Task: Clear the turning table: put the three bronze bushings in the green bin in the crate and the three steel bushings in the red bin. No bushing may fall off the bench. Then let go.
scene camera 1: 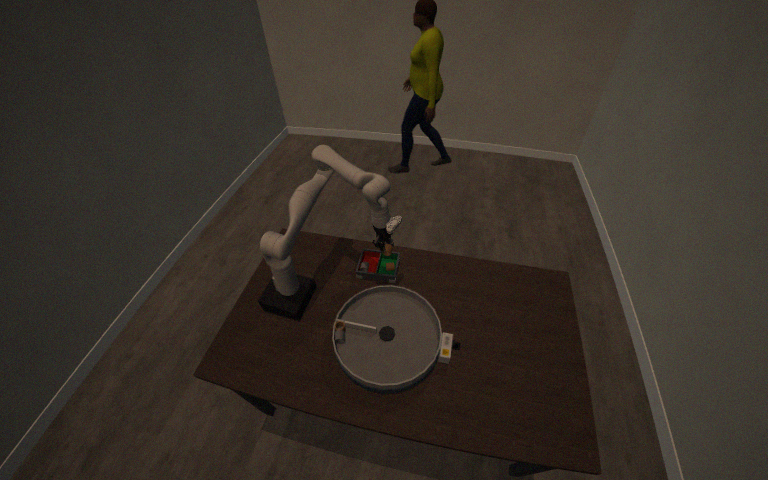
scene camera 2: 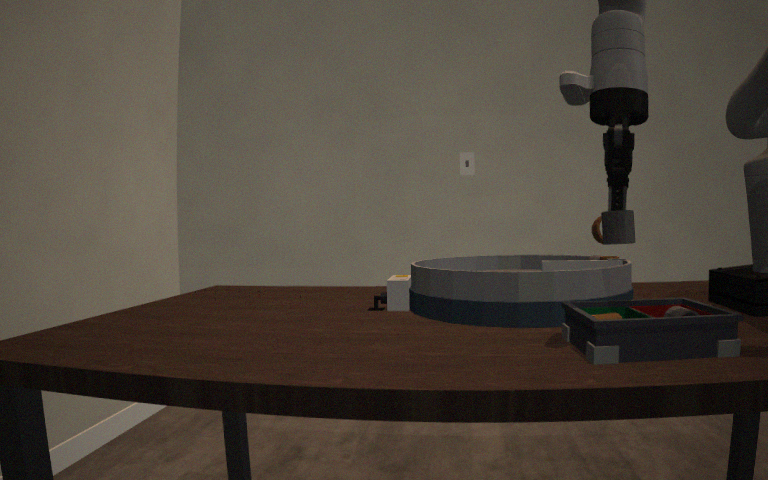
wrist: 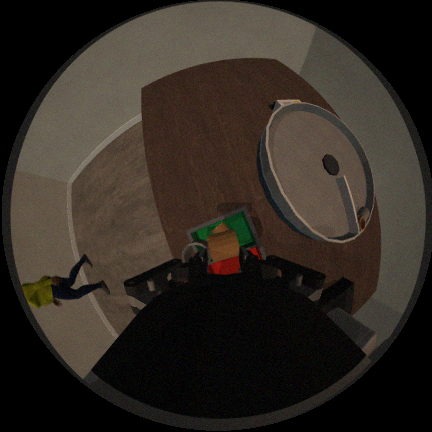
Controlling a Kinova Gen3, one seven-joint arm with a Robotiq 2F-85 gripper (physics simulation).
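Pixels of known places: gripper, fingertip midpoint: [scene camera 1: 385, 247] [scene camera 2: 616, 218] [wrist: 222, 254]; arm's base at its link origin: [scene camera 1: 288, 286].
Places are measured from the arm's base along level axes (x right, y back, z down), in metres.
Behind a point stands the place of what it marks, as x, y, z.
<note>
My gripper [scene camera 1: 387, 246] {-0.208, -0.406, -0.094} [scene camera 2: 617, 226] {-0.208, -0.406, -0.094} [wrist: 222, 254] {-0.208, -0.406, -0.094} is shut on a bronze bushing [scene camera 1: 388, 250] {-0.187, -0.421, -0.098} [scene camera 2: 596, 229] {-0.216, -0.436, -0.080} [wrist: 223, 244] {-0.202, -0.419, -0.099}, held above the crate [scene camera 1: 378, 277] {-0.143, -0.378, 0.048} [scene camera 2: 673, 339] {-0.283, -0.363, 0.047} [wrist: 254, 232] {-0.142, -0.395, 0.021}. In scene camera 1 it hangs near the green bin's back part. Another bronze bushing [scene camera 1: 390, 266] {-0.201, -0.426, 0.031} [scene camera 2: 606, 316] {-0.219, -0.423, 0.029} [wrist: 220, 229] {-0.209, -0.431, 0.028} lies in the green bin [scene camera 1: 384, 271] [scene camera 2: 589, 310] {-0.148, -0.422, 0.033} [wrist: 243, 225] {-0.155, -0.415, 0.065}. A steel bushing [scene camera 1: 364, 266] {-0.181, -0.306, 0.027} [scene camera 2: 679, 311] {-0.200, -0.312, 0.030} is in the red bin [scene camera 1: 372, 258] {-0.265, -0.326, 0.065} [scene camera 2: 645, 310] {-0.149, -0.338, 0.036} [wrist: 225, 265] {-0.239, -0.336, 0.065}. On the turning table [scene camera 1: 396, 362] {0.255, -0.515, 0.019} [scene camera 2: 509, 283] {-0.056, -0.519, 0.003} [wrist: 300, 150] {0.067, -0.529, 0.018}, a bronze bushing [scene camera 1: 339, 326] {0.145, -0.270, 0.013} [wrist: 362, 222] {0.171, -0.271, -0.011} and a steel bushing [scene camera 1: 339, 336] {0.202, -0.289, -0.020} [wrist: 364, 213] {0.186, -0.293, -0.016} sit together at the rim.
A pale bar [scene camera 1: 359, 326] {0.143, -0.353, -0.008} [scene camera 2: 577, 263] {0.134, -0.351, -0.010} [wrist: 347, 200] {0.135, -0.354, -0.002} crosses part of the turning table beside the bushings. A white box [scene camera 1: 446, 347] {0.174, -0.696, 0.012} [scene camera 2: 398, 293] {0.113, -0.698, 0.038} stands against its rim. The crate is near the bench's [scene camera 1: 509, 316] {-0.025, -0.972, 0.071} [scene camera 2: 283, 339] {-0.131, -0.854, 0.071} edge. A person [scene camera 1: 426, 67] [wrist: 37, 292] is beyond the bench.
</note>
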